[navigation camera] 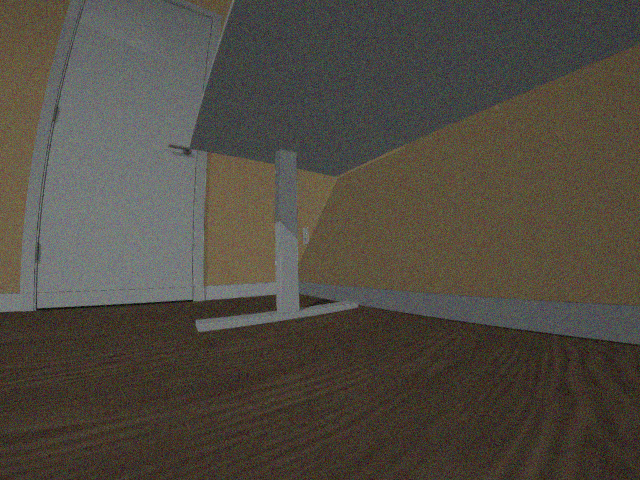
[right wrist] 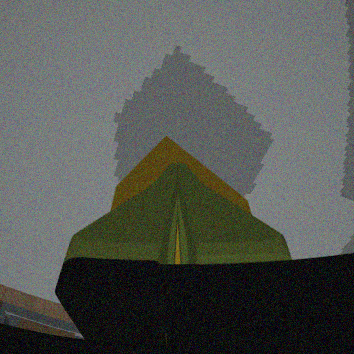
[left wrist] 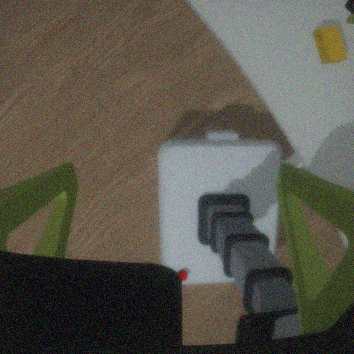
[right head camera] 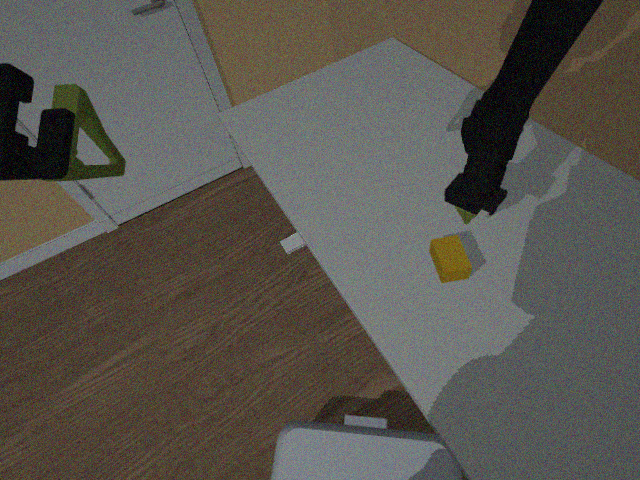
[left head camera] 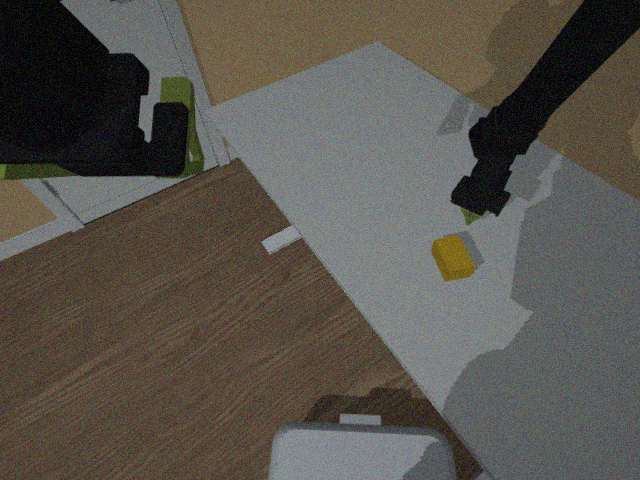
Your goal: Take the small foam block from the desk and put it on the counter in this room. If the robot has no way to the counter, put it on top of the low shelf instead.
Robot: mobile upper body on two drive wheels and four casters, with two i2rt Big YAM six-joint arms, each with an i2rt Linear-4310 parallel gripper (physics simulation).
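Places are measured from the left arm's base along level axes (x left, y back, z up), in centimetres.
Pixels of known places: left gripper, fingertip midpoint: (left wrist: 176, 173) (right head camera: 75, 169) (left head camera: 146, 166); right gripper, fingertip midpoint: (right wrist: 177, 174) (left wrist: 347, 20) (right head camera: 467, 222) (left head camera: 468, 223).
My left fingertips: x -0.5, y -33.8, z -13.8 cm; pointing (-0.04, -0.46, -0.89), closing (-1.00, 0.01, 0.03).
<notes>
For each thing: its middle in the pictures, then the offset to it from my left fingertips. "spot": a spot on its surface instead. Level surfaces: height alone.
- small foam block, body centre: (right wrist: 184, 212) (right head camera: 449, 258) (left head camera: 452, 258) (left wrist: 329, 44) dx -41.8, dy -25.8, dz -52.9 cm
- white desk, its level: dz -55.2 cm
- desk leg, surface spot: (navigation camera: 287, 258) spot: dx -7.3, dy -96.0, dz -103.2 cm
- desk top, its level: dz -57.7 cm
The small foam block (left head camera: 453, 257) (right head camera: 450, 257) (left wrist: 330, 44) is yellow and lies on the white desk (left head camera: 351, 170) (right head camera: 361, 170) (left wrist: 260, 55). My right gripper (left head camera: 469, 219) (right head camera: 466, 218) is shut and empty, beside the block's upper end in the head views. In the right wrist view the closed fingertips of the right gripper (right wrist: 178, 167) stand in front of the block (right wrist: 160, 155) and hide most of it. My left gripper (left wrist: 176, 173) is open, away from the desk; its fingers stand far apart in the left wrist view. The counter and the low shelf do not show.
The robot's pale base (left head camera: 356, 454) (right head camera: 361, 454) (left wrist: 195, 170) is close to the desk edge. A desk leg (navigation camera: 287, 258) with a long foot (navigation camera: 232, 321) stands under the desk top (navigation camera: 413, 67). A white door (navigation camera: 118, 170) is at the left, and a tan wall (navigation camera: 491, 206) at the right.
</notes>
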